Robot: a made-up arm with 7 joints. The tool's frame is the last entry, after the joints. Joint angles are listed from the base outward.
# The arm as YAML. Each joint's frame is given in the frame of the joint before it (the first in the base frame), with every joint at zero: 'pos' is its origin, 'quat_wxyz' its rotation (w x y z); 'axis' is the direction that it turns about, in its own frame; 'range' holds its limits. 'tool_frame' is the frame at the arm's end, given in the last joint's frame.
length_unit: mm
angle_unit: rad
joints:
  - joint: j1
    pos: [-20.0, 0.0, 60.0]
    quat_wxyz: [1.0, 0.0, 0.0, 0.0]
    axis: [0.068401, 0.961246, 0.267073]
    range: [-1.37, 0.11]
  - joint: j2
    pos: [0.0, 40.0, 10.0]
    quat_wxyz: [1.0, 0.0, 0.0, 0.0]
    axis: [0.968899, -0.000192, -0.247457]
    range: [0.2, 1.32]
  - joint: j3
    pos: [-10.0, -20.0, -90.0]
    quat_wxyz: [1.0, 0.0, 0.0, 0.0]
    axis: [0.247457, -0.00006, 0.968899]
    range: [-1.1, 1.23]
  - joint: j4
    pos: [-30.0, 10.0, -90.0]
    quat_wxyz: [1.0, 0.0, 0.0, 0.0]
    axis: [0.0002, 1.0, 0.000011]
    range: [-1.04, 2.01]
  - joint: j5
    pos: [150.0, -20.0, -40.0]
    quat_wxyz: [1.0, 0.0, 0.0, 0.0]
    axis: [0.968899, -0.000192, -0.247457]
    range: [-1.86, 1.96]
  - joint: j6
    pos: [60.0, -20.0, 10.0]
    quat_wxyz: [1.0, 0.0, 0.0, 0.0]
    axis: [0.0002, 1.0, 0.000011]
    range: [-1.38, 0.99]
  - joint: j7
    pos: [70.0, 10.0, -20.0]
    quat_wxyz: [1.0, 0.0, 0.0, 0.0]
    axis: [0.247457, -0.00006, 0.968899]
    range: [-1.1, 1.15]
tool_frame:
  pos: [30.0, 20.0, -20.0]
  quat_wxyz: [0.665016, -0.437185, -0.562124, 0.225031]
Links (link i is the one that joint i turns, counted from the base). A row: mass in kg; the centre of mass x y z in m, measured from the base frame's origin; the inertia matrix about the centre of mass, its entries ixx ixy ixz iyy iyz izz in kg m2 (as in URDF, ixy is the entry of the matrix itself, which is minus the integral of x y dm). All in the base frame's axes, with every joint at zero. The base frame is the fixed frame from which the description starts. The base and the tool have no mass.
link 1: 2.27; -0.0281 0.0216 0.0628; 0.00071 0 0 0.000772 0.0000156 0.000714
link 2: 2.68; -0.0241 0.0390 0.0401; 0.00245 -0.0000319 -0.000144 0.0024 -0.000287 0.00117
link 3: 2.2; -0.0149 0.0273 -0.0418; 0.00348 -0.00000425 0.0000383 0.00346 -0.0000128 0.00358
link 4: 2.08; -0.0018 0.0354 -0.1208; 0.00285 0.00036 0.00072 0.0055 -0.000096 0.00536
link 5: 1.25; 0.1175 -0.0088 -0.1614; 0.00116 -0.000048 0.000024 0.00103 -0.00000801 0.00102
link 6: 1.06; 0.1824 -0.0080 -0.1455; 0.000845 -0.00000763 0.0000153 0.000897 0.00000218 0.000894
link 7: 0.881; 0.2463 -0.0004 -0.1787; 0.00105 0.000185 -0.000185 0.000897 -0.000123 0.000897
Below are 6 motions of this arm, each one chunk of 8 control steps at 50 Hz.
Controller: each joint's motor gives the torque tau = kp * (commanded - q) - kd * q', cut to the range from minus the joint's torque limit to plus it. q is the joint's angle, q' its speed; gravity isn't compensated. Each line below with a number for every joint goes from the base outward.
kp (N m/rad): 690 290 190 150 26 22 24
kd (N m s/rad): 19 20 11 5.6 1.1 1.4 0.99
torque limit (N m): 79 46 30 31 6.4 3.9 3.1
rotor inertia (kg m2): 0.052 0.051 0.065 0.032 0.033 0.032 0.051
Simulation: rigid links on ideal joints. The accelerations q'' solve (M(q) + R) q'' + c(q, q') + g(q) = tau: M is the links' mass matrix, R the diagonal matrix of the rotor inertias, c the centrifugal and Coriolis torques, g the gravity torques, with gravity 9.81 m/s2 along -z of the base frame. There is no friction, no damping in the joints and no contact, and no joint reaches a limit. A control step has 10 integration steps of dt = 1/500 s. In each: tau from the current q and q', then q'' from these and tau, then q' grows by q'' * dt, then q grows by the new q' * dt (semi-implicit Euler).
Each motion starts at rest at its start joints. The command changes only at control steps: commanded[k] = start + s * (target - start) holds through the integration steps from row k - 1 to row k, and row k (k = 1, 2, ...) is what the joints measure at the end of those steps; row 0 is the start. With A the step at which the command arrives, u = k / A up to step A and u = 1 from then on. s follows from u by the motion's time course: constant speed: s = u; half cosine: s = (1 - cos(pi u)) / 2; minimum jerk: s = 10 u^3 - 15 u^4 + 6 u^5; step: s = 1 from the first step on.
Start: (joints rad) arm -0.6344 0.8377 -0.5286 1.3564 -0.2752 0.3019 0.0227
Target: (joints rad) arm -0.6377 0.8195 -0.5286 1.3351 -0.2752 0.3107 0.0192
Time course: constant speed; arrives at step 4
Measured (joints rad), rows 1 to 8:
1: -0.6324 0.8343 -0.5290 1.3568 -0.2749 0.3011 0.0228
2: -0.6287 0.8268 -0.5304 1.3571 -0.2740 0.3012 0.0224
3: -0.6250 0.8172 -0.5322 1.3565 -0.2722 0.3036 0.0210
4: -0.6225 0.8071 -0.5340 1.3545 -0.2701 0.3080 0.0188
5: -0.6215 0.7976 -0.5356 1.3514 -0.2684 0.3126 0.0159
6: -0.6216 0.7897 -0.5367 1.3477 -0.2676 0.3159 0.0129
7: -0.6224 0.7835 -0.5374 1.3439 -0.2678 0.3172 0.0103
8: -0.6235 0.7791 -0.5377 1.3405 -0.2688 0.3168 0.0083

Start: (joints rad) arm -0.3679 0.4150 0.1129 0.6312 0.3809 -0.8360 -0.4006
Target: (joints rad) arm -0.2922 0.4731 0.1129 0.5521 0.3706 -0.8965 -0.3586
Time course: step
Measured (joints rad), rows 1 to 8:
1: -0.3406 0.4214 0.1078 0.6000 0.3801 -0.8353 -0.3964
2: -0.3101 0.4293 0.1043 0.5814 0.3807 -0.8462 -0.3879
3: -0.2908 0.4360 0.1022 0.5847 0.3859 -0.8591 -0.3785
4: -0.2800 0.4414 0.1006 0.5967 0.3963 -0.8657 -0.3703
5: -0.2746 0.4456 0.0993 0.6084 0.4096 -0.8650 -0.3645
6: -0.2724 0.4486 0.0981 0.6160 0.4228 -0.8597 -0.3614
7: -0.2724 0.4506 0.0972 0.6189 0.4332 -0.8532 -0.3607
8: -0.2735 0.4519 0.0964 0.6180 0.4392 -0.8478 -0.3617

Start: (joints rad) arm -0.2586 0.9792 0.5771 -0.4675 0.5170 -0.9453 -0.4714
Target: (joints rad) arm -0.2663 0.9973 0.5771 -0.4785 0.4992 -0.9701 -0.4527
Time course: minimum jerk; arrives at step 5
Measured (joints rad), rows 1 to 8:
1: -0.2563 0.9751 0.5741 -0.4664 0.5184 -0.9475 -0.4715
2: -0.2536 0.9707 0.5676 -0.4635 0.5232 -0.9534 -0.4719
3: -0.2528 0.9685 0.5608 -0.4604 0.5308 -0.9619 -0.4719
4: -0.2534 0.9682 0.5555 -0.4587 0.5389 -0.9715 -0.4711
5: -0.2544 0.9687 0.5522 -0.4587 0.5452 -0.9804 -0.4696
6: -0.2552 0.9694 0.5502 -0.4599 0.5485 -0.9878 -0.4676
7: -0.2556 0.9699 0.5491 -0.4615 0.5490 -0.9934 -0.4655
8: -0.2559 0.9704 0.5486 -0.4631 0.5473 -0.9975 -0.4635

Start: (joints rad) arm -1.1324 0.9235 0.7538 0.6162 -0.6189 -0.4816 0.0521
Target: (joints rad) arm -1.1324 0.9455 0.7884 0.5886 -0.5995 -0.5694 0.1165
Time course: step
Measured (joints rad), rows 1 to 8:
1: -1.1272 0.9210 0.7597 0.6141 -0.6145 -0.4882 0.0577
2: -1.1214 0.9179 0.7688 0.6165 -0.6082 -0.5028 0.0707
3: -1.1175 0.9153 0.7770 0.6225 -0.6042 -0.5186 0.0874
4: -1.1152 0.9129 0.7835 0.6288 -0.6036 -0.5316 0.1043
5: -1.1140 0.9108 0.7881 0.6337 -0.6055 -0.5405 0.1190
6: -1.1136 0.9090 0.7911 0.6367 -0.6085 -0.5459 0.1301
7: -1.1135 0.9076 0.7929 0.6381 -0.6114 -0.5486 0.1369
8: -1.1138 0.9067 0.7939 0.6381 -0.6134 -0.5499 0.1398

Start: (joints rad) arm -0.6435 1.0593 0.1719 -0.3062 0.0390 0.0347 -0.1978
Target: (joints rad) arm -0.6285 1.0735 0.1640 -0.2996 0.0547 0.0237 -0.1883
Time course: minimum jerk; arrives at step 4
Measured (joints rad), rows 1 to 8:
1: -0.6393 1.0559 0.1699 -0.3056 0.0396 0.0341 -0.1977
2: -0.6315 1.0524 0.1631 -0.3030 0.0420 0.0335 -0.1975
3: -0.6230 1.0503 0.1540 -0.2982 0.0469 0.0332 -0.1975
4: -0.6164 1.0487 0.1447 -0.2917 0.0541 0.0341 -0.1978
5: -0.6126 1.0474 0.1370 -0.2851 0.0618 0.0368 -0.1984
6: -0.6109 1.0464 0.1316 -0.2798 0.0686 0.0405 -0.1994
7: -0.6104 1.0458 0.1285 -0.2764 0.0734 0.0444 -0.2003
8: -0.6106 1.0456 0.1270 -0.2749 0.0759 0.0475 -0.2008

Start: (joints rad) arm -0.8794 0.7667 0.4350 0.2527 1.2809 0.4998 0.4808
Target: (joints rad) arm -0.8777 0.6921 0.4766 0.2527 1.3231 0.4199 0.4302
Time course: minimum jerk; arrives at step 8
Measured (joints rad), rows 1 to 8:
1: -0.8758 0.7634 0.4352 0.2544 1.2813 0.5003 0.4810
2: -0.8703 0.7565 0.4351 0.2620 1.2820 0.5014 0.4809
3: -0.8655 0.7465 0.4359 0.2736 1.2834 0.5010 0.4790
4: -0.8617 0.7339 0.4388 0.2855 1.2860 0.4976 0.4741
5: -0.8587 0.7193 0.4435 0.2957 1.2904 0.4907 0.4658
6: -0.8566 0.7044 0.4489 0.3032 1.2963 0.4811 0.4547
7: -0.8553 0.6909 0.4534 0.3082 1.3025 0.4702 0.4424
8: -0.8547 0.6799 0.4565 0.3110 1.3077 0.4595 0.4308

